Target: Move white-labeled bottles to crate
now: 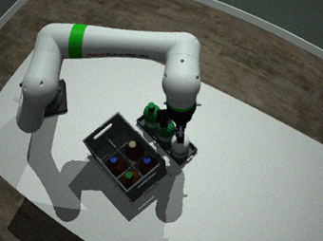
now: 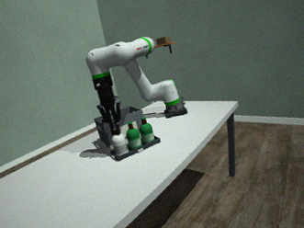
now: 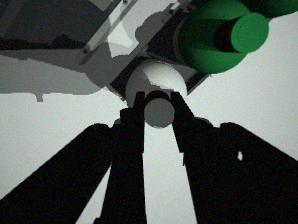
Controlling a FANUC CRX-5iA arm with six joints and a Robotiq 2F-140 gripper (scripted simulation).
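Now: the white-labeled bottle 80 mm below my hand. The rest, counted from my hand: dark tray (80 mm behind, 30 mm to the left, 150 mm below); then dark crate (170 mm behind, 150 mm to the right, 80 mm below).
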